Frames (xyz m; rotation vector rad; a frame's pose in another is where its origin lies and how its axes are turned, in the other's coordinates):
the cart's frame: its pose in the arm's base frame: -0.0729 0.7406 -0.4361 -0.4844 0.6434 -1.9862
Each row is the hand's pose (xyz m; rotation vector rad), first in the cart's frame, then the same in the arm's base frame.
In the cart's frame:
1: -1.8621 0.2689 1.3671 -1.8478 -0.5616 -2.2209
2: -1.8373 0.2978 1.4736 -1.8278 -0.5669 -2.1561
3: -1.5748 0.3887 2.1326 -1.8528 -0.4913 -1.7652
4: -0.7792 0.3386 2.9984 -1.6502 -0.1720 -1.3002
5: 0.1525 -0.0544 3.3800 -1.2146 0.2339 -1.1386
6: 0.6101 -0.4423 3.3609 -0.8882 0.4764 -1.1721
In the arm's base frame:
1: 1.7569 1.9510 0.3356 1.5323 -0.6725 0.5427
2: 1.8262 1.8920 0.4028 1.5683 -0.7028 0.5888
3: 2.1451 1.4660 0.8806 1.7002 -0.9970 0.7551
4: 2.2410 0.5763 1.6450 1.6403 -1.4316 1.2253
5: 1.7641 -0.1798 2.2525 1.2098 -1.5534 1.8284
6: 1.2797 -0.4233 2.5100 0.8238 -1.4157 2.1325

